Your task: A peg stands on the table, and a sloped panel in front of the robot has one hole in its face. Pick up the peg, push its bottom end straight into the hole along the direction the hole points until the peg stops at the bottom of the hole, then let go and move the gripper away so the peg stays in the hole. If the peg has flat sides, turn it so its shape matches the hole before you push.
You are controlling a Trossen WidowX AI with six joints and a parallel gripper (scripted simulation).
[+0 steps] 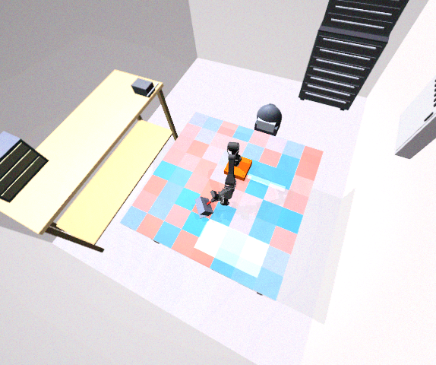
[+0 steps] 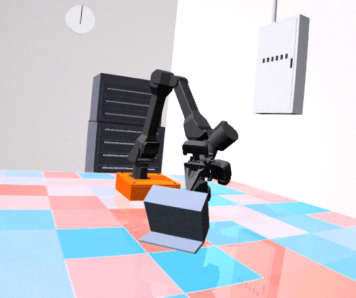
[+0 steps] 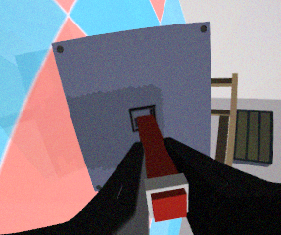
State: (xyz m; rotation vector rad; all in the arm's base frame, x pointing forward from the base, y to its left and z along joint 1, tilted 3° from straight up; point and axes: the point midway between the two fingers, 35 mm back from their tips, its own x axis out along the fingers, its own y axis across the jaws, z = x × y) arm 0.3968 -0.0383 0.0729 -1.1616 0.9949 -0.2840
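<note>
The grey sloped panel lies 40 mm ahead of my gripper tip, 50 mm to the right of it and 40 mm below it. Round my gripper tip: thin red peg 10 mm behind, 10 mm to the left, 10 mm above.
</note>
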